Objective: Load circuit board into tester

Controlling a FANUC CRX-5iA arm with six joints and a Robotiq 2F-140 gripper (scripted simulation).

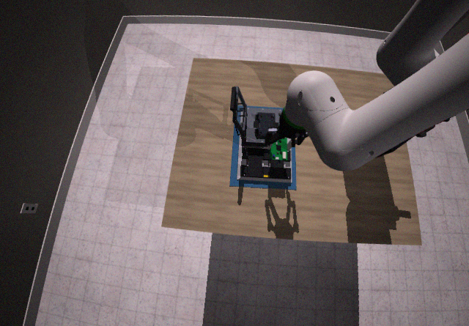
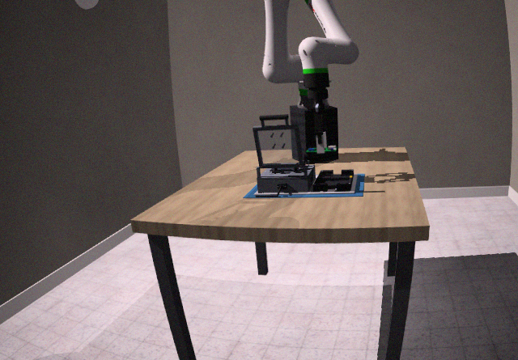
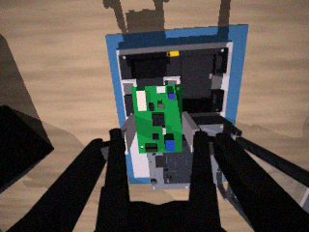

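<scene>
The tester is 80 mm ahead of my hand, 80 mm to the right of it and 30 mm below it. The rest, counted from my hand: lid (170 mm ahead, 120 mm to the right, 40 mm above); then green circuit board (20 mm below).
</scene>
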